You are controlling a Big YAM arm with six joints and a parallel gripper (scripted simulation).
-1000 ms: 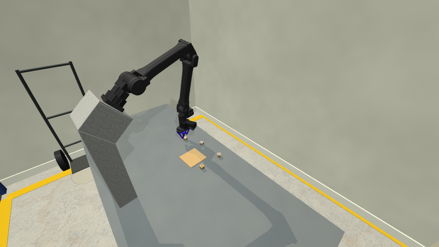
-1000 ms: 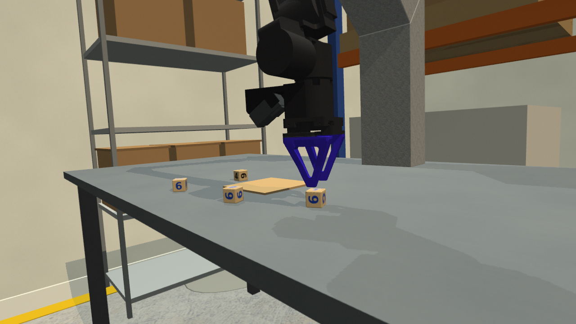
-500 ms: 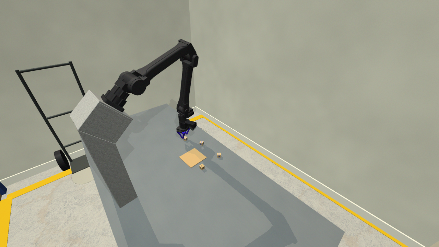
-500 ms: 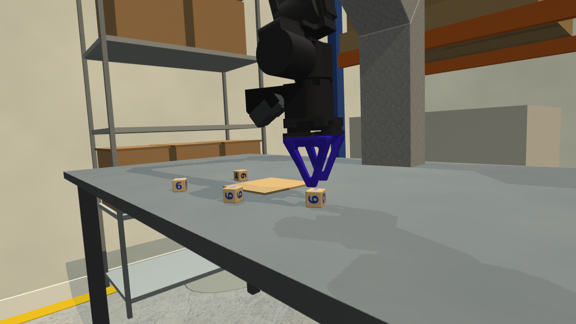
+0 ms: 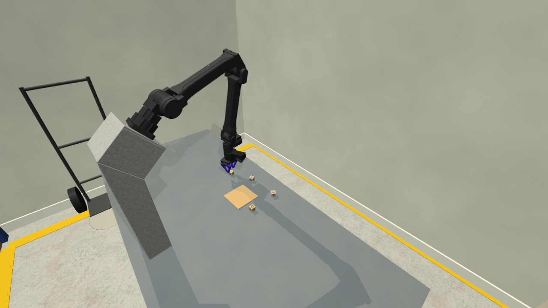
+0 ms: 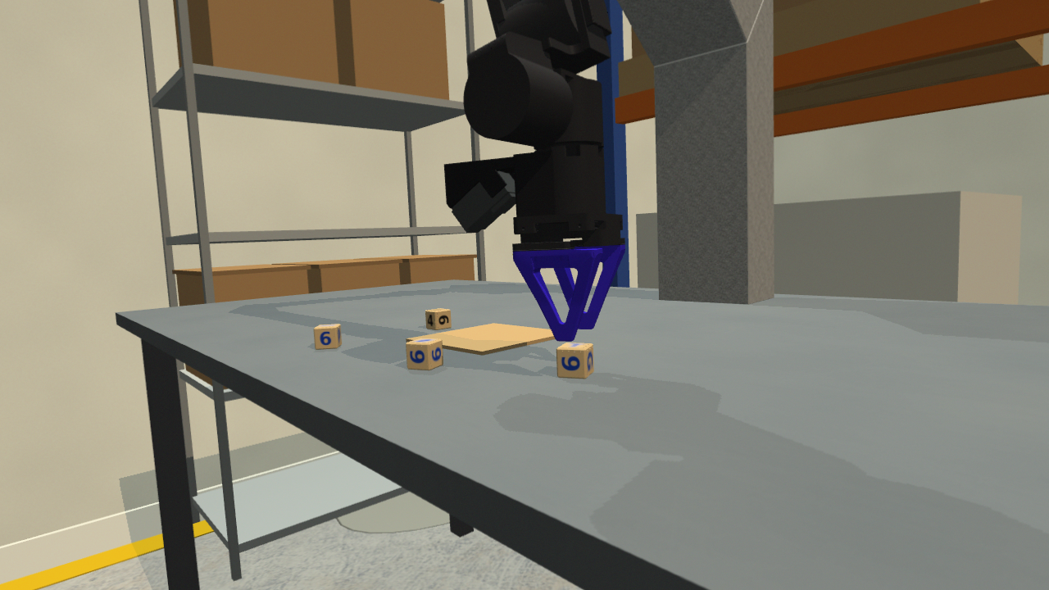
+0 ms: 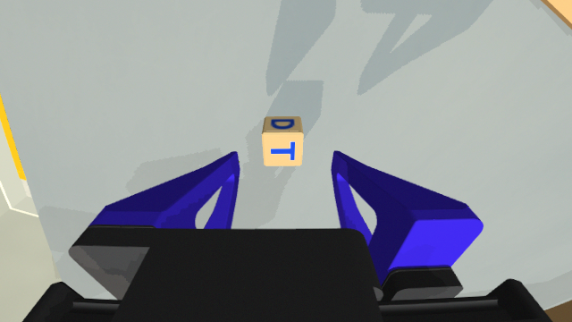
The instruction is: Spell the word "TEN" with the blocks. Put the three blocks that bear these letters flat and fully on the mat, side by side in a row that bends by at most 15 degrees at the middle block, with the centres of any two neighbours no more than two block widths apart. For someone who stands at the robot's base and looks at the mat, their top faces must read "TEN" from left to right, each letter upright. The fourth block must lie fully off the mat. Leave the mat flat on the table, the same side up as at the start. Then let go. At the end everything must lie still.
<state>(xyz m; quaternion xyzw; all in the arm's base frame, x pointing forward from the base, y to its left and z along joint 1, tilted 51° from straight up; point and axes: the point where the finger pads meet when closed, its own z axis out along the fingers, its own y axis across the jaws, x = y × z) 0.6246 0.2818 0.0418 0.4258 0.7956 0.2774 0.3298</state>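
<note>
The tan mat is 220 mm to the right of my hand, 40 mm below it and 20 mm behind it.
</note>
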